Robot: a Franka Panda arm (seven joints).
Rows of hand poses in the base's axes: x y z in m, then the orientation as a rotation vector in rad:
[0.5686 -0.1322 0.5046 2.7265 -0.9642 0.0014]
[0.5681 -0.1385 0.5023 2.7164 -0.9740 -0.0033]
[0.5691 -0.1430 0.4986 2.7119 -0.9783 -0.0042]
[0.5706 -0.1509 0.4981 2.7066 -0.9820 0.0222]
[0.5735 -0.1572 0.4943 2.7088 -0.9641 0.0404]
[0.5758 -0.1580 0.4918 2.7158 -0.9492 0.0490]
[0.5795 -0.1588 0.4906 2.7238 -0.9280 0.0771]
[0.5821 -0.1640 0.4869 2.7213 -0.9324 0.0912]
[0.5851 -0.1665 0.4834 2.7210 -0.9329 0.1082]
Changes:
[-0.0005 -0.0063 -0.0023 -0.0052 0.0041 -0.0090]
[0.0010 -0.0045 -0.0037 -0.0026 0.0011 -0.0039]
[0.0015 -0.0079 -0.0005 -0.0097 -0.0162 -0.0013]
[0.0029 -0.0063 -0.0038 -0.0074 -0.0089 0.0136]
[0.0023 -0.0008 -0.0025 0.0001 -0.0046 0.0120]
[0.0037 -0.0008 -0.0012 -0.0048 -0.0165 0.0180]
[0.0026 -0.0052 -0.0037 -0.0037 -0.0094 -0.0021]
[0.0030 -0.0025 -0.0035 -0.0034 -0.0112 0.0012]

